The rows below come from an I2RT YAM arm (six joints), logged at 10 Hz.
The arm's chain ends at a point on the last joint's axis. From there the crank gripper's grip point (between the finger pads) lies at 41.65 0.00 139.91 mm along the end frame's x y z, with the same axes.
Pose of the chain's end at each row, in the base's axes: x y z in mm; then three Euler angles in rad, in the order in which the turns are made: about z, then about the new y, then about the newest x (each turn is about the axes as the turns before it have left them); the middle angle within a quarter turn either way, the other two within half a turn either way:
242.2, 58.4, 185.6, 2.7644, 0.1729, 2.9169
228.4, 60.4, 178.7, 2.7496, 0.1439, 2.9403
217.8, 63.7, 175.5, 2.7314, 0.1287, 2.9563
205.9, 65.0, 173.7, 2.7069, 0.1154, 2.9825
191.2, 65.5, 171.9, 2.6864, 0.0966, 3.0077
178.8, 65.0, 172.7, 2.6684, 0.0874, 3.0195
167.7, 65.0, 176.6, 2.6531, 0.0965, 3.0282
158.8, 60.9, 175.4, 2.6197, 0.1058, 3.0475
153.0, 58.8, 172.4, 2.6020, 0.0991, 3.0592
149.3, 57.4, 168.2, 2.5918, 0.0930, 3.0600
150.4, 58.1, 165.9, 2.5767, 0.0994, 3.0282
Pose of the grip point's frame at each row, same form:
237.4, 93.9, 44.1, 2.7644, 0.1729, 2.9169
219.2, 94.5, 37.1, 2.7496, 0.1439, 2.9403
206.4, 96.8, 33.8, 2.7314, 0.1287, 2.9563
192.1, 95.8, 31.7, 2.7069, 0.1154, 2.9825
174.2, 94.6, 29.9, 2.6864, 0.0966, 3.0077
160.4, 93.6, 30.7, 2.6684, 0.0874, 3.0195
150.3, 92.1, 34.2, 2.6531, 0.0965, 3.0282
142.2, 85.6, 32.5, 2.6197, 0.1058, 3.0475
135.2, 82.9, 29.5, 2.6020, 0.0991, 3.0592
130.9, 82.0, 25.5, 2.5918, 0.0930, 3.0600
135.5, 86.3, 23.4, 2.5767, 0.0994, 3.0282

